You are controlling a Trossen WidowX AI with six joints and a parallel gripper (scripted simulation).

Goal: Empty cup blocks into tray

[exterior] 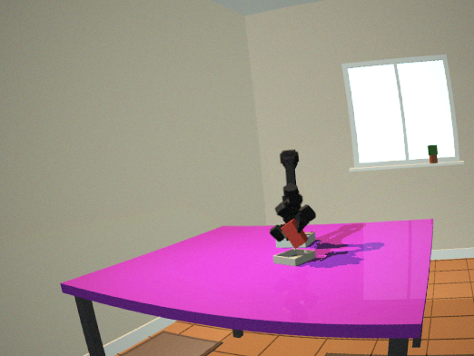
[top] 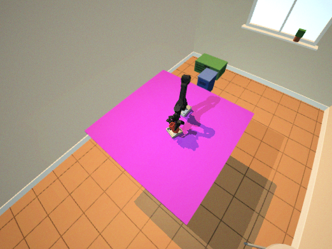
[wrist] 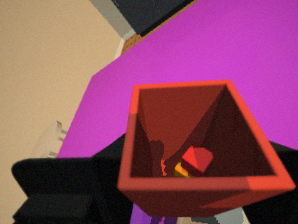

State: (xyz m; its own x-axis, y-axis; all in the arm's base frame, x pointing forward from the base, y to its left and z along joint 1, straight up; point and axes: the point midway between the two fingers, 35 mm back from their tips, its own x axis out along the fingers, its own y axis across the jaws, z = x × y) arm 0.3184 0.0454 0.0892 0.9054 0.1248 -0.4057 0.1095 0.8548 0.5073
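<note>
Now: the red block 30 mm behind my gripper tip, 10 mm to the right of it and 10 mm below it. From my gripper tip the other things lie so: blue block 40 mm behind, 30 mm below, 10 mm to the left; then red square cup 30 mm behind, 20 mm below, 10 mm to the left.
</note>
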